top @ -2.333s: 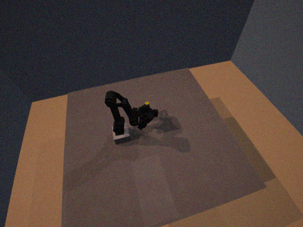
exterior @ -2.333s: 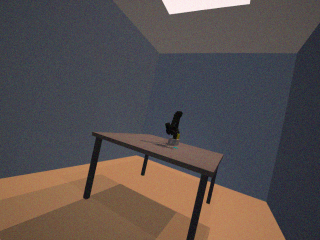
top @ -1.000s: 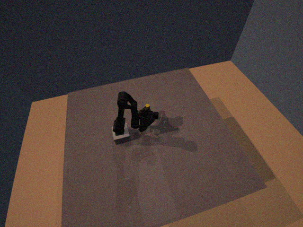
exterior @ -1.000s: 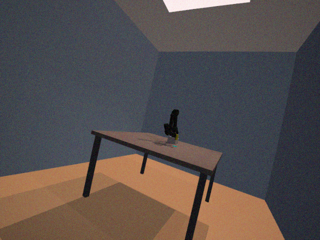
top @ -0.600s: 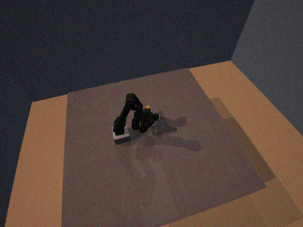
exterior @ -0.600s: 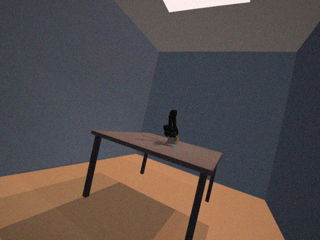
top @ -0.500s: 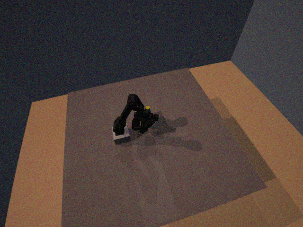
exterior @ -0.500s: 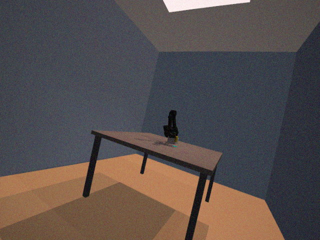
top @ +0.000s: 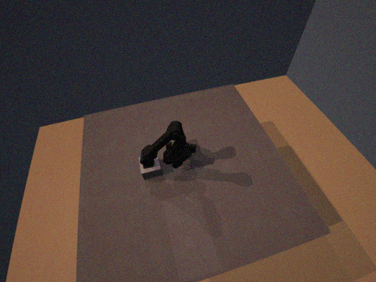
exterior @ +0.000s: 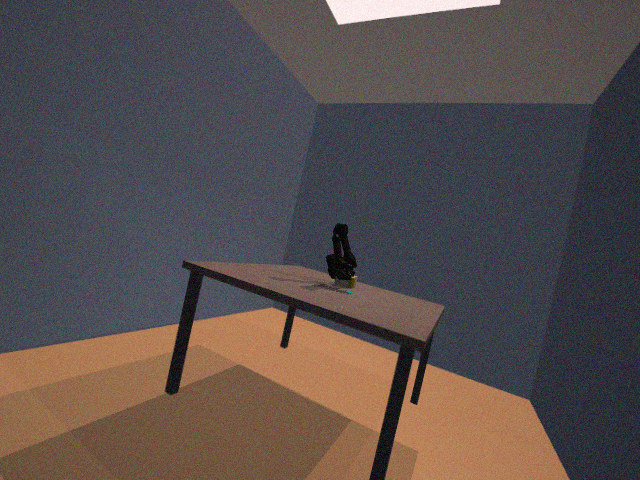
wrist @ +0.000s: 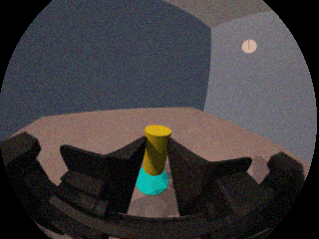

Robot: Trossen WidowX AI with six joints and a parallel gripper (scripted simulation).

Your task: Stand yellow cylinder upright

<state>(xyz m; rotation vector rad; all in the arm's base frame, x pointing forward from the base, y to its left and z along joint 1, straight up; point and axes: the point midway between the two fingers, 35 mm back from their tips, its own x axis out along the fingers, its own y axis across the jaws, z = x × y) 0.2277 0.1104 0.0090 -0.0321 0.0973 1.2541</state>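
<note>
Now: gripper tip 9 cm above the cyan circle. Round my gripper tip: yellow tall cylinder (2 cm below).
</note>
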